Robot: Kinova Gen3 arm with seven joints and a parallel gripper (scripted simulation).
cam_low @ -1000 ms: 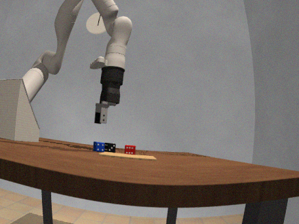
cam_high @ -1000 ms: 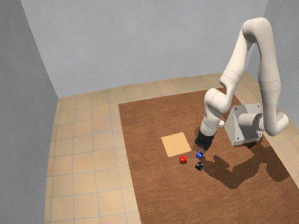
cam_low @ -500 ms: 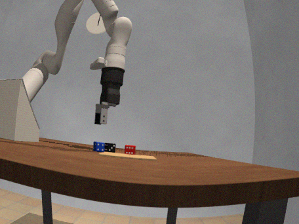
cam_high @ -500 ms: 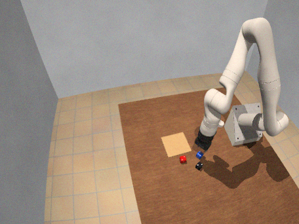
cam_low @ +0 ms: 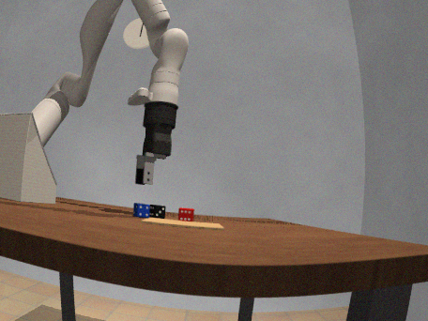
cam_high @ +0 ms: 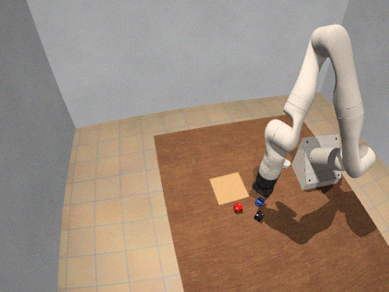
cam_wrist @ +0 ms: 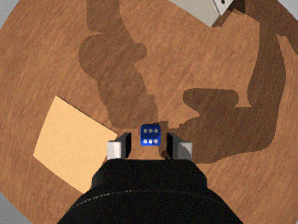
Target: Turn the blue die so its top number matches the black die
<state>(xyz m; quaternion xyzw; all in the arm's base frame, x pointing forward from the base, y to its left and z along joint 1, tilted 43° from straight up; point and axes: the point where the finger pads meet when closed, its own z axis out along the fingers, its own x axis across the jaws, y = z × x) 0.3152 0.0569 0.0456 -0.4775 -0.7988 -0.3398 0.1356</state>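
My hand is 8 cm above the blue die. The rest, counted from my hand: red die 10 cm ahead, 8 cm below; then black die 8 cm below, 7 cm to the left, 3 cm ahead; then tan mat 11 cm to the right, 10 cm ahead, 9 cm below.
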